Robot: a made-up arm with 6 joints.
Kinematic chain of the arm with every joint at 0, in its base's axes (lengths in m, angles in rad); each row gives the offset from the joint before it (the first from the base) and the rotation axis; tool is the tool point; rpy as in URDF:
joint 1: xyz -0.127 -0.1 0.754 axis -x
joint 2: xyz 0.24 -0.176 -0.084 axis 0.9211 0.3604 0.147
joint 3: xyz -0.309 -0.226 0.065 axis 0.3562 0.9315 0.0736
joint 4: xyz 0.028 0 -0.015 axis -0.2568 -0.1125 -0.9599
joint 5: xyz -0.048 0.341 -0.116 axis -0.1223 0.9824 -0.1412
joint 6: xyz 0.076 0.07 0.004 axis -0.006 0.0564 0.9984
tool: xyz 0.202 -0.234 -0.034 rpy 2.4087 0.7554 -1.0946
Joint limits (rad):
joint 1: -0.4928..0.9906
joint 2: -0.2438..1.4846
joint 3: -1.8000..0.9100
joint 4: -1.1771..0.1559
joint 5: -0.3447..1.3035
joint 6: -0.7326..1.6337
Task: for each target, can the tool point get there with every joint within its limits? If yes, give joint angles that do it. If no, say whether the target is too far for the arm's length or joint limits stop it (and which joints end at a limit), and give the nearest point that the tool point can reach.
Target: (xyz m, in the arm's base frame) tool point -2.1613 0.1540 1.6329
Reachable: no: too far | nearest point -0.7747 -0.0510 1.1686 | short by 1.477 m
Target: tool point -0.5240 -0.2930 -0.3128
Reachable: no: joint limits stop it (at a limit: joint 2, joint 4, joint 5, joint 6) | nearest point -0.3785 -0.2350 0.0076 | short by 0.357 m
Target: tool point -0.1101 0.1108 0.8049
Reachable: yes | joints -0.3283 1.3368 -0.6817 -0.4233 1.0004 1.2508
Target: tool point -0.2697 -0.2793 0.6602
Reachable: yes | joints -0.2258 0.1090 0.6607 -0.9415 0.0069 -0.3774
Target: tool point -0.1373 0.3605 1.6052
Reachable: no: joint limits stop it (at a limit: joint 1, joint 3, joint 5, joint 6) | nearest point -0.2113 0.1352 1.4302 | short by 0.295 m
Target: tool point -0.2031 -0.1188 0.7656
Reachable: yes | joints 0.6272 0.6648 0.7041 -0.4585 0.2089 0.3071
